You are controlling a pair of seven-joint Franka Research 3 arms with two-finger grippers.
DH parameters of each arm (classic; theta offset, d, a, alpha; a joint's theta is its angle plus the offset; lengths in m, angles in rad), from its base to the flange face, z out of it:
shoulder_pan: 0 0.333 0 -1.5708
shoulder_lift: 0 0 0 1.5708
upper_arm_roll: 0 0.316 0.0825 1.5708
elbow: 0 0 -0.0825 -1.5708
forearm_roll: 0 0.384 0 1.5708
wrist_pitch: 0 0 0.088 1.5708
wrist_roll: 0 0.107 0 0
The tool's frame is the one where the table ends.
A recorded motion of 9 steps. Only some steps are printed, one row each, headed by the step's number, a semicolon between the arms.
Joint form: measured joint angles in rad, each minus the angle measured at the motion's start. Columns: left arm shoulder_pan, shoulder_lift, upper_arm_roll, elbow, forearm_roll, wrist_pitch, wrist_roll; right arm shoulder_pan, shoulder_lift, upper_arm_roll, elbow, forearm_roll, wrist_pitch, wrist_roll.
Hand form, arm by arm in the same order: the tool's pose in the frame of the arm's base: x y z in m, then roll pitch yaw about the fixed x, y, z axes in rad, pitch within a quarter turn. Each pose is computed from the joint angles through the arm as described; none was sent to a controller.
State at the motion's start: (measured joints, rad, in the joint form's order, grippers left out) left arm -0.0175 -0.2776 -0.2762 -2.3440 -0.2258 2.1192 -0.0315; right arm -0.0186 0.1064 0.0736 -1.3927 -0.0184 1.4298 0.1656
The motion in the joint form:
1: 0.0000 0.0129 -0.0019 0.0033 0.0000 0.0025 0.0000; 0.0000 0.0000 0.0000 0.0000 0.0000 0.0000 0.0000
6: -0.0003 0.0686 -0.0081 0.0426 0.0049 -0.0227 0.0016; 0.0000 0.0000 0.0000 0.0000 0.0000 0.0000 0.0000
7: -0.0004 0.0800 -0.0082 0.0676 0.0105 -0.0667 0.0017; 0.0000 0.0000 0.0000 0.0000 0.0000 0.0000 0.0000
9: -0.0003 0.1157 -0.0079 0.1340 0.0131 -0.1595 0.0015; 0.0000 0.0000 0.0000 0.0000 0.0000 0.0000 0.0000
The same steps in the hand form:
1: 0.4433 -0.1490 0.4385 3.0159 -0.0288 -0.1397; 0.5724 0.0267 0.6356 3.1198 0.0663 -0.1134
6: 0.4534 -0.1553 0.4291 3.0095 0.0121 -0.1557; 0.5724 0.0267 0.6356 3.1198 0.0663 -0.1134
7: 0.4550 -0.1571 0.4316 3.0105 0.0417 -0.1660; 0.5724 0.0267 0.6356 3.1198 0.0663 -0.1134
9: 0.4620 -0.1616 0.4382 3.0009 0.1029 -0.1834; 0.5724 0.0267 0.6356 3.1198 0.0663 -0.1134

